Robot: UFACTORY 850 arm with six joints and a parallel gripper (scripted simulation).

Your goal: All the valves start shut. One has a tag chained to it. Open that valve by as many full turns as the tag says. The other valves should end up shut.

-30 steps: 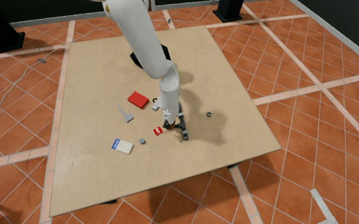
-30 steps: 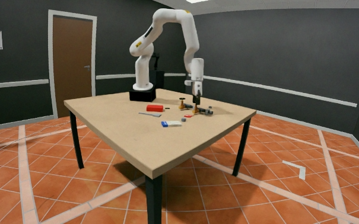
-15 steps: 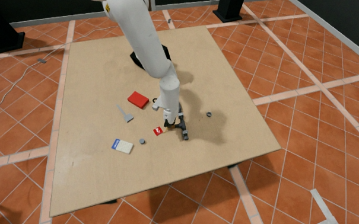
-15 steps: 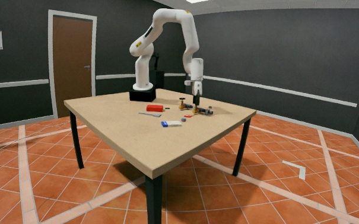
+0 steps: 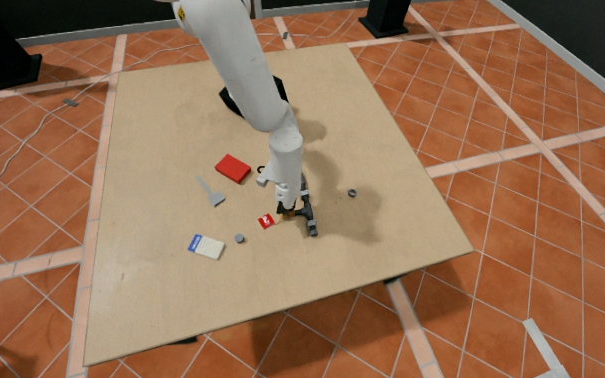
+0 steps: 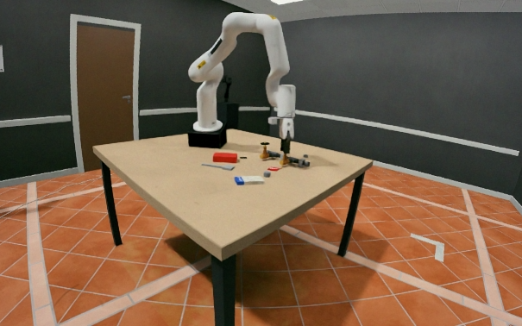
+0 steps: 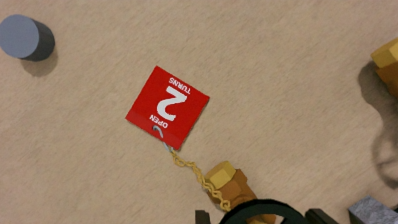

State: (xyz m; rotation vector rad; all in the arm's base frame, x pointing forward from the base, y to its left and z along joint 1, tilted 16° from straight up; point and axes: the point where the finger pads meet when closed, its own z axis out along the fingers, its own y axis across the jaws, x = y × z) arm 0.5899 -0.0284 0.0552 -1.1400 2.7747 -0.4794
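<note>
My gripper is now 90 mm above the red tag and 80 mm to the left of it. From my hand the other things lie so: blue card: 310 mm to the right, 80 mm below, 10 mm ahead; then red block: 270 mm behind, 140 mm to the right, 80 mm below; then grey scraper: 250 mm to the right, 200 mm behind, 80 mm below.
</note>
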